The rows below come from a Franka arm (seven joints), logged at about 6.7 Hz.
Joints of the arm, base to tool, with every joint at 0 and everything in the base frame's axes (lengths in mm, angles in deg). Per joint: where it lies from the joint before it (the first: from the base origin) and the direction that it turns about. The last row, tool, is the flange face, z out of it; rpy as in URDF.
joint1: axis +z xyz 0 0 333
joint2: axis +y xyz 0 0 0
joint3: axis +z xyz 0 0 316
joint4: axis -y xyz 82.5 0 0
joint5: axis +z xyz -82.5 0 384
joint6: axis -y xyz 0 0 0
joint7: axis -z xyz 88 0 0
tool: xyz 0 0 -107 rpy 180 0 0
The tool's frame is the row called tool.
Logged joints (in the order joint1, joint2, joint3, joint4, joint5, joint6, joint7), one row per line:
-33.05, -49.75, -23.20, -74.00, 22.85, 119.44, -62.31
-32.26, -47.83, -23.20, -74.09, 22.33, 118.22, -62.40
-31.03, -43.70, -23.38, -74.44, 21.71, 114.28, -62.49
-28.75, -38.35, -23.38, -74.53, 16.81, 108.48, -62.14
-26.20, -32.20, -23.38, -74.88, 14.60, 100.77, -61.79
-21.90, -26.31, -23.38, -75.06, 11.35, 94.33, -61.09
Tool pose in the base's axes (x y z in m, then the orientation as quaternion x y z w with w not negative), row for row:
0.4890, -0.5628, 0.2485, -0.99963, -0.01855, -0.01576, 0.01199
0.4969, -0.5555, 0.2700, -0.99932, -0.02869, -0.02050, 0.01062
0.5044, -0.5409, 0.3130, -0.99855, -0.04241, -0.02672, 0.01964
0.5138, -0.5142, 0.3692, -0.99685, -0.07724, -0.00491, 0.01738
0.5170, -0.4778, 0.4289, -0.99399, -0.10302, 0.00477, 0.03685
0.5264, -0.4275, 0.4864, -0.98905, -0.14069, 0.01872, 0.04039
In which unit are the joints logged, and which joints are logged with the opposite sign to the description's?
The joints are logged in degrees. Opposite sign: joint2.
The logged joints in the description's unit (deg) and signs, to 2 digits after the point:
-33.05, 49.75, -23.20, -74.00, 22.85, 119.44, -62.31
-32.26, 47.83, -23.20, -74.09, 22.33, 118.22, -62.40
-31.03, 43.70, -23.38, -74.44, 21.71, 114.28, -62.49
-28.75, 38.35, -23.38, -74.53, 16.81, 108.48, -62.14
-26.20, 32.20, -23.38, -74.88, 14.60, 100.77, -61.79
-21.90, 26.31, -23.38, -75.06, 11.35, 94.33, -61.09

